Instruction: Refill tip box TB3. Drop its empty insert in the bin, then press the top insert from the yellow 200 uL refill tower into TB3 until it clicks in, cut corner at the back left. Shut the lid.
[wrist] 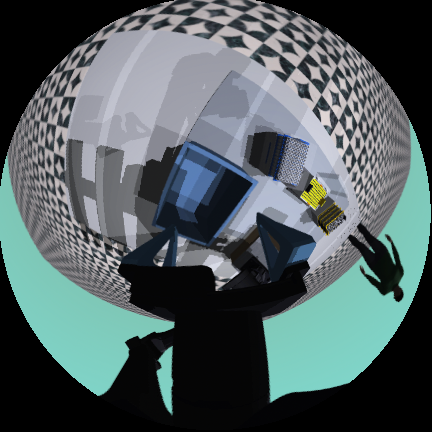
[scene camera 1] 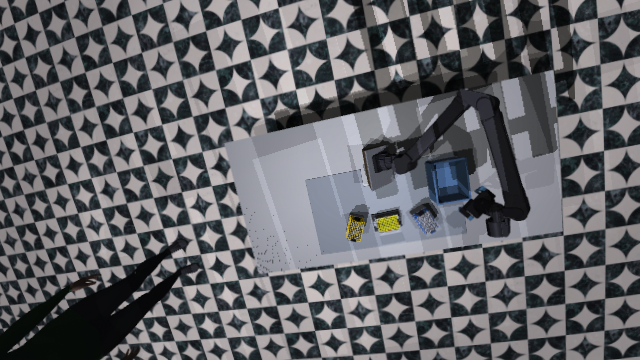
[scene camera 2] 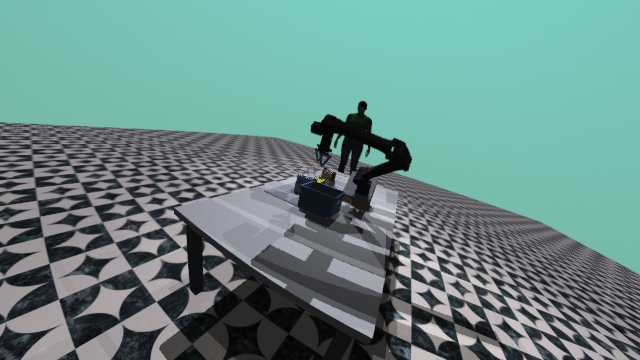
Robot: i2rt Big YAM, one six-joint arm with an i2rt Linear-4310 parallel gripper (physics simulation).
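The open blue bin stands near the gripper. The yellow-edged stack looks like the 200 uL tower, with a dark patch at its top edge in scene camera 1. Beside it is a box with a yellow perforated insert; it may be TB3, but I can read no label. Its lid is hard to make out. My gripper is open and empty, high above the table on the bin's side, apart from the box and tower. I cannot tell whether an insert lies in the bin.
A blue-edged stack stands between the bin and the yellow insert box. The arm base sits on a block behind them. The items stand on a grey-blue mat on the white table. A person stands beyond the table.
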